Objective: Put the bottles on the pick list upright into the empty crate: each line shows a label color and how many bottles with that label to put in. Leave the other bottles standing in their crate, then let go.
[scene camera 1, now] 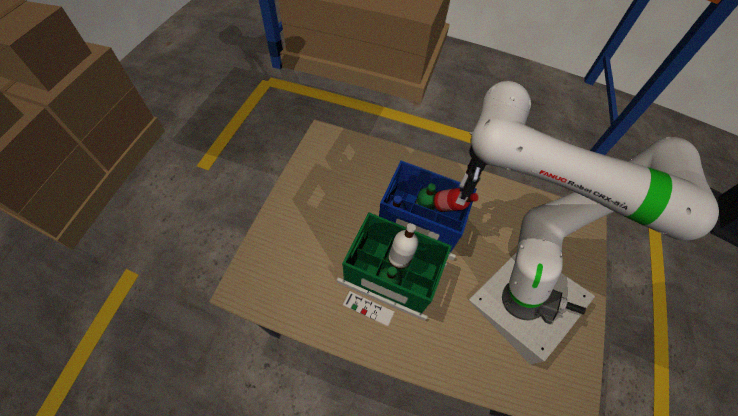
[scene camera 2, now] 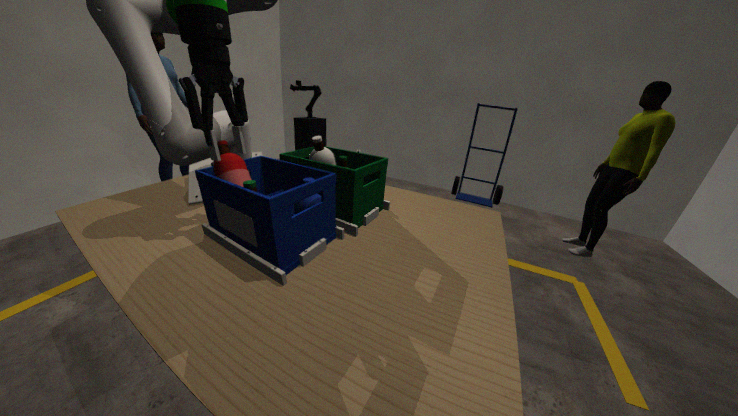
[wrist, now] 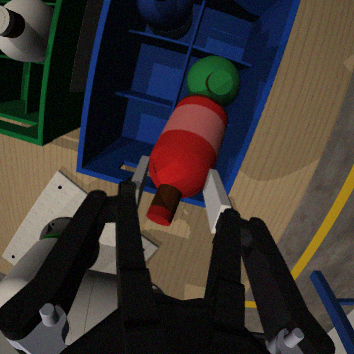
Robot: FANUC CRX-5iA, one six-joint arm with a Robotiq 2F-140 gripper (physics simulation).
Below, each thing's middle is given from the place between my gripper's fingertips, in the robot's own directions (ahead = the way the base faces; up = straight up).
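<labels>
The red bottle (scene camera 2: pixel 232 168) is 50 mm below my hand, 10 mm ahead of it and 10 mm to the right of it. The white bottle (scene camera 1: pixel 405 243) I find 230 mm to the left of my hand, 90 mm ahead of it and 40 mm below it. As for the pick list (scene camera 1: pixel 353 301), it is well to the left of my hand, a good way ahead of it and a good way below it.
</labels>
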